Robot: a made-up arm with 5 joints. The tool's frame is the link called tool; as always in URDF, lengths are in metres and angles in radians. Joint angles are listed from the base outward.
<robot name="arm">
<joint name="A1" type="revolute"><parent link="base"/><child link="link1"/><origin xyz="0.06 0 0.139" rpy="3.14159 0 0"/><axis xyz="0 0 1"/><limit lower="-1.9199" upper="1.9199"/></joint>
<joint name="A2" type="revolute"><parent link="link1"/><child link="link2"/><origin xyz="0.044 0.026 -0.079" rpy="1.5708 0 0"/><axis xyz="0 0 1"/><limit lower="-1.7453" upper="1.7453"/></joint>
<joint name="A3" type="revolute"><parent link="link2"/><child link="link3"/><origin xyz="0.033 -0.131 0" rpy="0 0 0"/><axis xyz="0 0 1"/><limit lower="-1.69" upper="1.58"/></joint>
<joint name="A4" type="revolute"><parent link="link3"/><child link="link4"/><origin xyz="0.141 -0.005 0" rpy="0 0 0"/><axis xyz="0 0 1"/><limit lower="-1.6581" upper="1.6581"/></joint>
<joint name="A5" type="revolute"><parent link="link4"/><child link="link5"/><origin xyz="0.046 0 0.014" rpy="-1.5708 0 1.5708"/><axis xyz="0 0 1"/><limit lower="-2.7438" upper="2.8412"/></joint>
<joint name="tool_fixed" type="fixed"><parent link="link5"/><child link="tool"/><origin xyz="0 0 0" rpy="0 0 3.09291"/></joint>
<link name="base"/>
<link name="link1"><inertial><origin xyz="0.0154 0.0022 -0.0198"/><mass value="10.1"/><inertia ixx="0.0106" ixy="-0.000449" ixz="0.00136" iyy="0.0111" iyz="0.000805" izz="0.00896"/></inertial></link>
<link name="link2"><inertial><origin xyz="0.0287 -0.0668 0.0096"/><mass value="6.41"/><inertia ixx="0.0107" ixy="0.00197" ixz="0" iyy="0.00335" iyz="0" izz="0.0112"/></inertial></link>
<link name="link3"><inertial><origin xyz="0.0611 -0.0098 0.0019"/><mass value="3.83"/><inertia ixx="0.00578" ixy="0.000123" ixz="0" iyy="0.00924" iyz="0" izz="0.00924"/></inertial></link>
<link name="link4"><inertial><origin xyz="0.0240 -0.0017 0.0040"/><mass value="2.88"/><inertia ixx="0.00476" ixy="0" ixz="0.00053" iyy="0.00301" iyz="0" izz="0.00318"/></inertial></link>
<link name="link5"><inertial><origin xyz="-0.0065 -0.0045 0.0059"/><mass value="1.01"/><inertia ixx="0.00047" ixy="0" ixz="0" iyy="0.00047" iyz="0" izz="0.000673"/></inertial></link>
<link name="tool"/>
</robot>
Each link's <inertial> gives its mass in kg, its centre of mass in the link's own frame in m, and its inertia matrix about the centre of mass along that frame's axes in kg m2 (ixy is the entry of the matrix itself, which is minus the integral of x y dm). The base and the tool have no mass. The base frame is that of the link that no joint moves.
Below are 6 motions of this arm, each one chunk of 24 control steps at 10 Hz.
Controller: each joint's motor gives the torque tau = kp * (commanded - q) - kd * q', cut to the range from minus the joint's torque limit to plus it. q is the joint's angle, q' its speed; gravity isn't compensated. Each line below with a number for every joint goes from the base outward.
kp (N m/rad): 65 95 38 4.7 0.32
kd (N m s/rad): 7.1 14 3.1 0.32 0.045
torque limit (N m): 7.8 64 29 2.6 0.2
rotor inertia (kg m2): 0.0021 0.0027 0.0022 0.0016 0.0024
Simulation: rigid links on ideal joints. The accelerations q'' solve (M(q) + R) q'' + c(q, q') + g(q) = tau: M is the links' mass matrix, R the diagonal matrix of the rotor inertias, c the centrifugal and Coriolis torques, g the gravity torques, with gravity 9.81 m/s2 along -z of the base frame. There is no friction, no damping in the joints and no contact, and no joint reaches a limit. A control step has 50 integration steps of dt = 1/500 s. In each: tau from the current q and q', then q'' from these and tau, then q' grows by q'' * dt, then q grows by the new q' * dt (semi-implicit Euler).
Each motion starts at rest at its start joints. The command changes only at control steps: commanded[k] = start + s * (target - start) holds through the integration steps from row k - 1 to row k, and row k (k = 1, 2, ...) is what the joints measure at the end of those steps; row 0 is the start. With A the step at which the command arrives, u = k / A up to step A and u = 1 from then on. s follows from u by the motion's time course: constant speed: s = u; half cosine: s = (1 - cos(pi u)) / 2; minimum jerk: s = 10 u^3 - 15 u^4 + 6 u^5; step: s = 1 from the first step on.
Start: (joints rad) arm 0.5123 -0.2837 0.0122 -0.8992 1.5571
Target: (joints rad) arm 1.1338 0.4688 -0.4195 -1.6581 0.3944
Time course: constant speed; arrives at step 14
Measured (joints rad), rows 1 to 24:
1: 0.5386 -0.2333 0.0984 -0.9281 1.5242
2: 0.5745 -0.1466 0.1617 -0.8584 1.5141
3: 0.6157 -0.0672 0.1638 -0.8629 1.5075
4: 0.6603 0.0004 0.1320 -0.9245 1.4635
5: 0.7056 0.0625 0.0934 -0.9979 1.3846
6: 0.7506 0.1237 0.0580 -1.0654 1.2919
7: 0.7951 0.1855 0.0254 -1.1273 1.1999
8: 0.8395 0.2475 -0.0064 -1.1875 1.1120
9: 0.8839 0.3092 -0.0386 -1.2480 1.0262
10: 0.9283 0.3704 -0.0713 -1.3094 0.9398
11: 0.9728 0.4312 -0.1042 -1.3714 0.8516
12: 1.0173 0.4914 -0.1373 -1.4339 0.7616
13: 1.0618 0.5511 -0.1706 -1.4968 0.6701
14: 1.1063 0.6104 -0.2040 -1.5602 0.5773
15: 1.1350 0.6444 -0.2106 -1.5737 0.5114
16: 1.1427 0.6618 -0.2138 -1.5730 0.4847
17: 1.1398 0.6700 -0.2170 -1.5726 0.4811
18: 1.1354 0.6735 -0.2193 -1.5732 0.4848
19: 1.1331 0.6751 -0.2204 -1.5737 0.4883
20: 1.1328 0.6758 -0.2209 -1.5740 0.4899
21: 1.1333 0.6762 -0.2211 -1.5742 0.4901
22: 1.1337 0.6764 -0.2211 -1.5742 0.4898
23: 1.1339 0.6764 -0.2212 -1.5743 0.4895
24: 1.1339 0.6765 -0.2212 -1.5743 0.4894

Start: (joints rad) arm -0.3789 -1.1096 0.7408 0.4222 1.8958
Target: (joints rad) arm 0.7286 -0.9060 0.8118 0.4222 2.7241
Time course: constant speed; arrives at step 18
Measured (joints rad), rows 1 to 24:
1: -0.3417 -1.1224 0.8692 0.5479 1.9320
2: -0.2898 -1.1134 0.9706 0.6578 2.0296
3: -0.2315 -1.1047 0.9877 0.6469 2.1068
4: -0.1710 -1.0960 0.9813 0.6221 2.1479
5: -0.1098 -1.0856 0.9812 0.6162 2.1773
6: -0.0484 -1.0738 0.9862 0.6171 2.2098
7: 0.0131 -1.0615 0.9913 0.6166 2.2466
8: 0.0746 -1.0489 0.9957 0.6146 2.2850
9: 0.1361 -1.0362 0.9997 0.6124 2.3235
10: 0.1977 -1.0234 1.0037 0.6103 2.3616
11: 0.2592 -1.0106 1.0078 0.6083 2.3997
12: 0.3208 -0.9978 1.0117 0.6063 2.4377
13: 0.3823 -0.9850 1.0156 0.6042 2.4759
14: 0.4439 -0.9722 1.0195 0.6021 2.5142
15: 0.5054 -0.9594 1.0233 0.6000 2.5526
16: 0.5670 -0.9466 1.0270 0.5979 2.5911
17: 0.6285 -0.9338 1.0306 0.5958 2.6298
18: 0.6901 -0.9210 1.0343 0.5936 2.6687
19: 0.7152 -0.9141 1.0361 0.5939 2.6959
20: 0.7239 -0.9103 1.0357 0.5920 2.7028
21: 0.7269 -0.9082 1.0351 0.5907 2.7002
22: 0.7280 -0.9071 1.0349 0.5904 2.6967
23: 0.7284 -0.9065 1.0349 0.5904 2.6949
24: 0.7285 -0.9062 1.0349 0.5903 2.6945

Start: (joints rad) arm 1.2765 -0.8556 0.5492 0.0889 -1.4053
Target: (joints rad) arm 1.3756 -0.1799 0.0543 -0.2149 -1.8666
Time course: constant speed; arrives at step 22
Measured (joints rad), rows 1 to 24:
1: 1.2804 -0.8467 0.6572 0.1974 -1.4416
2: 1.2829 -0.8087 0.7368 0.3165 -1.5464
3: 1.2869 -0.7734 0.7347 0.3103 -1.6425
4: 1.2915 -0.7414 0.7017 0.2695 -1.6919
5: 1.2961 -0.7088 0.6723 0.2445 -1.7122
6: 1.3006 -0.6744 0.6497 0.2317 -1.7276
7: 1.3051 -0.6389 0.6287 0.2205 -1.7470
8: 1.3096 -0.6031 0.6070 0.2074 -1.7697
9: 1.3141 -0.5672 0.5847 0.1933 -1.7932
10: 1.3186 -0.5311 0.5623 0.1793 -1.8166
11: 1.3231 -0.4950 0.5399 0.1654 -1.8397
12: 1.3276 -0.4588 0.5175 0.1515 -1.8627
13: 1.3321 -0.4226 0.4951 0.1377 -1.8855
14: 1.3366 -0.3863 0.4727 0.1238 -1.9081
15: 1.3411 -0.3500 0.4501 0.1099 -1.9306
16: 1.3457 -0.3137 0.4276 0.0961 -1.9530
17: 1.3502 -0.2774 0.4050 0.0822 -1.9753
18: 1.3547 -0.2411 0.3824 0.0684 -1.9974
19: 1.3592 -0.2048 0.3597 0.0545 -2.0194
20: 1.3637 -0.1686 0.3370 0.0407 -2.0414
21: 1.3682 -0.1323 0.3143 0.0268 -2.0632
22: 1.3727 -0.0961 0.2916 0.0130 -2.0848
23: 1.3747 -0.0751 0.2857 0.0110 -2.0990
24: 1.3753 -0.0634 0.2851 0.0130 -2.1059

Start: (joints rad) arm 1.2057 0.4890 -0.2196 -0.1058 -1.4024
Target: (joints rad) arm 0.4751 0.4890 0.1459 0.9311 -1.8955
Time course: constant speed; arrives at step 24
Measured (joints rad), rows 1 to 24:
1: 1.1952 0.5563 -0.1167 0.0003 -1.4255
2: 1.1683 0.6405 0.0096 0.1906 -1.5155
3: 1.1355 0.6821 0.0467 0.2388 -1.6002
4: 1.1029 0.6905 0.0356 0.2296 -1.6310
5: 1.0711 0.6889 0.0313 0.2436 -1.6295
6: 1.0401 0.6882 0.0421 0.2805 -1.6281
7: 1.0097 0.6886 0.0575 0.3203 -1.6366
8: 0.9796 0.6885 0.0712 0.3557 -1.6503
9: 0.9493 0.6877 0.0834 0.3889 -1.6644
10: 0.9189 0.6865 0.0956 0.4222 -1.6774
11: 0.8884 0.6854 0.1081 0.4559 -1.6897
12: 0.8580 0.6842 0.1206 0.4895 -1.7016
13: 0.8275 0.6830 0.1332 0.5230 -1.7133
14: 0.7971 0.6818 0.1456 0.5563 -1.7247
15: 0.7666 0.6806 0.1580 0.5895 -1.7360
16: 0.7362 0.6794 0.1705 0.6226 -1.7471
17: 0.7058 0.6782 0.1828 0.6557 -1.7581
18: 0.6753 0.6769 0.1952 0.6887 -1.7689
19: 0.6449 0.6756 0.2076 0.7216 -1.7797
20: 0.6144 0.6744 0.2199 0.7546 -1.7903
21: 0.5840 0.6731 0.2322 0.7876 -1.8009
22: 0.5536 0.6718 0.2445 0.8205 -1.8114
23: 0.5231 0.6705 0.2569 0.8535 -1.8219
24: 0.4927 0.6693 0.2691 0.8866 -1.8323

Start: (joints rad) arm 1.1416 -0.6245 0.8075 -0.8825 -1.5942
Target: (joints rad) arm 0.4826 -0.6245 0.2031 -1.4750 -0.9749
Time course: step
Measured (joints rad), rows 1 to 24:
1: 0.8850 -0.5901 0.5682 -1.1631 -1.4908
2: 0.6102 -0.5886 0.4166 -1.4112 -1.2375
3: 0.5241 -0.5941 0.3882 -1.5160 -1.0347
4: 0.4966 -0.5957 0.3872 -1.5397 -0.9460
5: 0.4873 -0.5957 0.3890 -1.5412 -0.9317
6: 0.4841 -0.5956 0.3898 -1.5404 -0.9429
7: 0.4831 -0.5956 0.3899 -1.5402 -0.9544
8: 0.4828 -0.5956 0.3898 -1.5403 -0.9600
9: 0.4827 -0.5957 0.3898 -1.5404 -0.9614
10: 0.4826 -0.5957 0.3897 -1.5404 -0.9610
11: 0.4826 -0.5957 0.3897 -1.5404 -0.9604
12: 0.4826 -0.5958 0.3897 -1.5404 -0.9601
13: 0.4826 -0.5958 0.3897 -1.5404 -0.9600
14: 0.4826 -0.5958 0.3897 -1.5404 -0.9600
15: 0.4826 -0.5958 0.3897 -1.5404 -0.9600
16: 0.4826 -0.5958 0.3897 -1.5404 -0.9600
17: 0.4826 -0.5958 0.3897 -1.5404 -0.9601
18: 0.4826 -0.5958 0.3897 -1.5404 -0.9601
19: 0.4826 -0.5958 0.3897 -1.5404 -0.9601
20: 0.4826 -0.5958 0.3897 -1.5404 -0.9601
21: 0.4826 -0.5958 0.3897 -1.5404 -0.9600
22: 0.4826 -0.5958 0.3897 -1.5404 -0.9600
23: 0.4826 -0.5958 0.3897 -1.5404 -0.9600
24: 0.4826 -0.5958 0.3897 -1.5404 -0.9600

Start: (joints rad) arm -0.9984 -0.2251 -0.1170 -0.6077 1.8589
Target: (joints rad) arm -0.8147 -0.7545 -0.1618 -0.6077 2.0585
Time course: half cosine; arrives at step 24
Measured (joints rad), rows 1 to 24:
1: -0.9955 -0.1998 -0.0106 -0.5586 1.8656
2: -0.9961 -0.1545 0.0907 -0.4105 1.9214
3: -0.9950 -0.1308 0.1297 -0.3533 1.9825
4: -0.9906 -0.1315 0.1264 -0.3641 2.0092
5: -0.9841 -0.1466 0.1135 -0.3863 2.0089
6: -0.9764 -0.1686 0.1050 -0.3984 2.0029
7: -0.9678 -0.1946 0.1007 -0.4024 2.0026
8: -0.9583 -0.2241 0.0974 -0.4047 2.0084
9: -0.9479 -0.2572 0.0933 -0.4083 2.0171
10: -0.9369 -0.2934 0.0880 -0.4136 2.0260
11: -0.9253 -0.3322 0.0818 -0.4203 2.0345
12: -0.9134 -0.3728 0.0748 -0.4280 2.0424
13: -0.9014 -0.4147 0.0671 -0.4367 2.0500
14: -0.8895 -0.4570 0.0588 -0.4463 2.0573
15: -0.8780 -0.4991 0.0500 -0.4567 2.0640
16: -0.8669 -0.5403 0.0407 -0.4679 2.0700
17: -0.8565 -0.5798 0.0312 -0.4796 2.0753
18: -0.8470 -0.6170 0.0217 -0.4916 2.0796
19: -0.8385 -0.6512 0.0124 -0.5034 2.0830
20: -0.8311 -0.6817 0.0036 -0.5149 2.0854
21: -0.8251 -0.7081 -0.0045 -0.5255 2.0868
22: -0.8204 -0.7297 -0.0115 -0.5350 2.0873
23: -0.8171 -0.7463 -0.0172 -0.5430 2.0869
24: -0.8154 -0.7574 -0.0214 -0.5492 2.0856

